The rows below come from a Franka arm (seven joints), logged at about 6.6 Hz.
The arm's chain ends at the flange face. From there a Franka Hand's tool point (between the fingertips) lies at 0.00 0.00 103.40 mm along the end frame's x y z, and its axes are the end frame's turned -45 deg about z.
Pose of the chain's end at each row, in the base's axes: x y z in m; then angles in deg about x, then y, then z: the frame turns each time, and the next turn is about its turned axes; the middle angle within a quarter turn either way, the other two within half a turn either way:
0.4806 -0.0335 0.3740 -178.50 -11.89 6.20
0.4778 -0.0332 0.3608 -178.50 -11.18 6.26
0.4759 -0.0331 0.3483 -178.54 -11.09 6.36
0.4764 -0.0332 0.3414 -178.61 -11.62 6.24
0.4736 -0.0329 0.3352 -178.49 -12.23 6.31
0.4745 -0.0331 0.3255 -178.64 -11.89 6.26
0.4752 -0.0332 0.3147 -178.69 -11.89 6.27
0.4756 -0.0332 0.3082 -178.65 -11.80 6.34
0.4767 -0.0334 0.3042 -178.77 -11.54 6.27
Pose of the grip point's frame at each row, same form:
0.4593 -0.0309 0.2729 -178.50 -11.89 -38.80
0.4578 -0.0305 0.2594 -178.50 -11.18 -38.74
0.4560 -0.0305 0.2469 -178.54 -11.09 -38.64
0.4556 -0.0307 0.2401 -178.61 -11.62 -38.76
0.4517 -0.0302 0.2342 -178.49 -12.23 -38.69
0.4532 -0.0307 0.2243 -178.64 -11.89 -38.74
0.4539 -0.0309 0.2135 -178.69 -11.89 -38.73
0.4545 -0.0308 0.2070 -178.65 -11.80 -38.66
0.4560 -0.0312 0.2029 -178.77 -11.54 -38.73

